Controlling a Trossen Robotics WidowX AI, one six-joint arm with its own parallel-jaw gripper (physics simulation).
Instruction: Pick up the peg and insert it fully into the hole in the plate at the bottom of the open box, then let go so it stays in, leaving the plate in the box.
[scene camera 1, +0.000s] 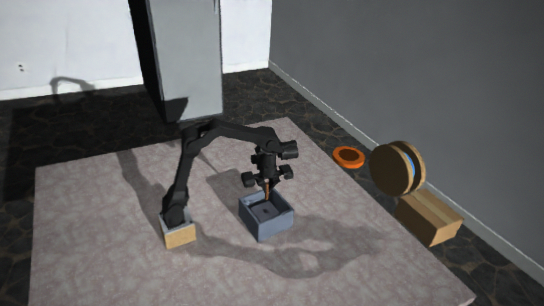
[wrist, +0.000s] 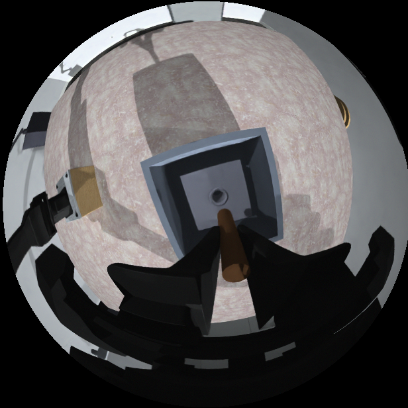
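Seen in the pictures: gripper, fingertip midpoint: (scene camera 1: 266, 191); arm's base at its link origin: (scene camera 1: 174, 220).
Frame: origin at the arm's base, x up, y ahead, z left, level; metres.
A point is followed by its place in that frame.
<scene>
My gripper (scene camera 1: 267, 183) {x 0.076, y 0.331, z -0.100 m} (wrist: 227, 230) is shut on the brown peg (scene camera 1: 267, 191) {x 0.083, y 0.330, z -0.108 m} (wrist: 231, 250), which it holds roughly upright, pointing down. The peg's lower end is at about the height of the rim of the open blue-grey box (scene camera 1: 275, 229) {x -0.057, y 0.331, z -0.180 m} (wrist: 274, 175), near its back side in the scene view. The square grey plate (scene camera 1: 261, 206) {x -0.030, y 0.332, z -0.069 m} (wrist: 200, 180) lies at the bottom of the box. Its round hole (scene camera 1: 266, 211) {x -0.039, y 0.340, z -0.095 m} (wrist: 218, 196) shows near the plate's middle. In the wrist view the peg's tip shows just below the hole, apart from it.
The arm's base block (scene camera 1: 180, 236) {x -0.042, y 0.003, z -0.047 m} (wrist: 86, 191) stands left of the box on the pinkish table (scene camera 1: 100, 260) {x -0.088, y -0.254, z 0.028 m} (wrist: 285, 80). An orange ring (scene camera 1: 338, 160), a large wooden spool (scene camera 1: 390, 170) (wrist: 344, 112) and a cardboard box (scene camera 1: 425, 220) are beyond the table's right edge.
</scene>
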